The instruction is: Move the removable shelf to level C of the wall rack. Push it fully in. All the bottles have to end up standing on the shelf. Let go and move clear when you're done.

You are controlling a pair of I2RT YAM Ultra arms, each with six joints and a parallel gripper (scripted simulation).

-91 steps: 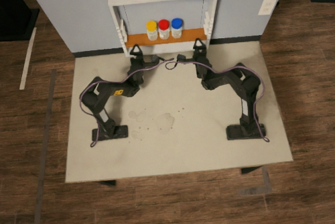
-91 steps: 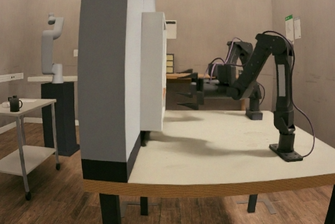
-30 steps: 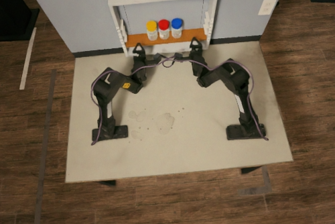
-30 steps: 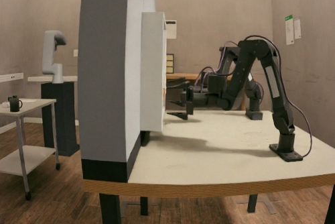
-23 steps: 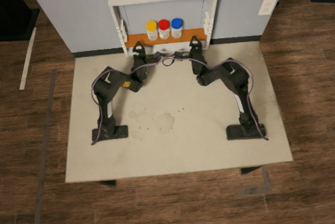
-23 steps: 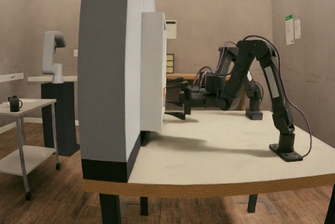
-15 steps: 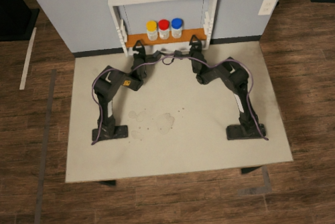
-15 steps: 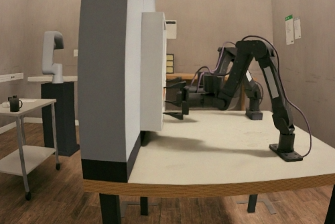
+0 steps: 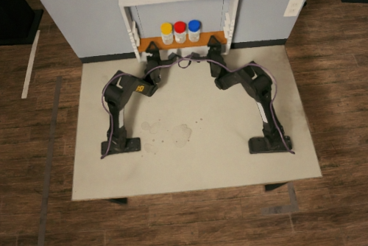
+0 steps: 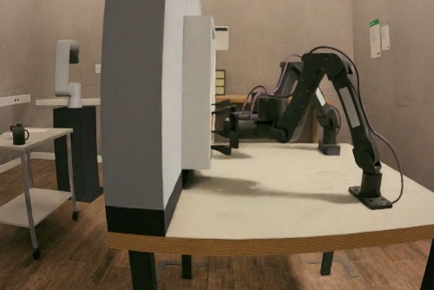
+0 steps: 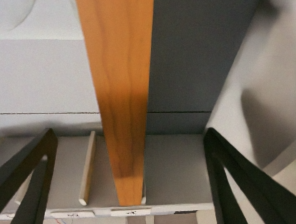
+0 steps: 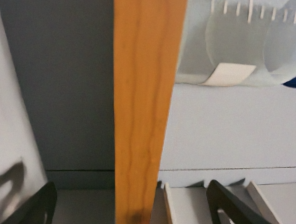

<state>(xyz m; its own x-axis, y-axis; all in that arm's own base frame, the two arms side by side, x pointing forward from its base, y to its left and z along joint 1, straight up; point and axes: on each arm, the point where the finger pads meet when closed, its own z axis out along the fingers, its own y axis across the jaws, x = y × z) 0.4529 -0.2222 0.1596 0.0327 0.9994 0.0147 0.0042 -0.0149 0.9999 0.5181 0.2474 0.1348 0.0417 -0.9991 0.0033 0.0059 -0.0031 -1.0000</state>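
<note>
Right now my right hand is 9 cm to the right of the blue-capped bottle, 6 cm below it and 2 cm short of it. From my right hand the other things lie so: wall rack 15 cm to the left, 11 cm above, 1 cm ahead; removable shelf 15 cm to the left, 1 cm ahead; red-capped bottle 16 cm to the left, 6 cm above, 2 cm ahead.
The yellow-capped bottle is 40 mm ahead of my left hand, 80 mm to the right of it and 60 mm above it. From my left hand the other things lie so: wall rack 40 mm ahead, 150 mm to the right, 120 mm above; removable shelf 40 mm ahead, 150 mm to the right; red-capped bottle 50 mm ahead, 140 mm to the right, 60 mm above.
</note>
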